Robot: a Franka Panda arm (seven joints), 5 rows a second.
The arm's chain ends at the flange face. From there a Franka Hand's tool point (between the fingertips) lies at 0.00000 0.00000 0.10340 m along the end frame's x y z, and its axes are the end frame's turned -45 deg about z.
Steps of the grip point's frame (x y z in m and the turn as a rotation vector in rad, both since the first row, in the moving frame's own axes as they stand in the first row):
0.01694 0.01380 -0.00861 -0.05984 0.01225 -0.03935
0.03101 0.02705 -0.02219 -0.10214 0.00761 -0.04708
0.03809 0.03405 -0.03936 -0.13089 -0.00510 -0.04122
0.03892 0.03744 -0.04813 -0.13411 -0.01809 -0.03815
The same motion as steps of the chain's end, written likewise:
0.01640 -0.00559 -0.00842 -0.03365 0.05098 -0.03935
0.03288 -0.00951 -0.02165 -0.06684 0.07760 -0.04708
0.04164 -0.01258 -0.03847 -0.09616 0.08895 -0.04122
0.04533 -0.01198 -0.04718 -0.10762 0.08204 -0.03815

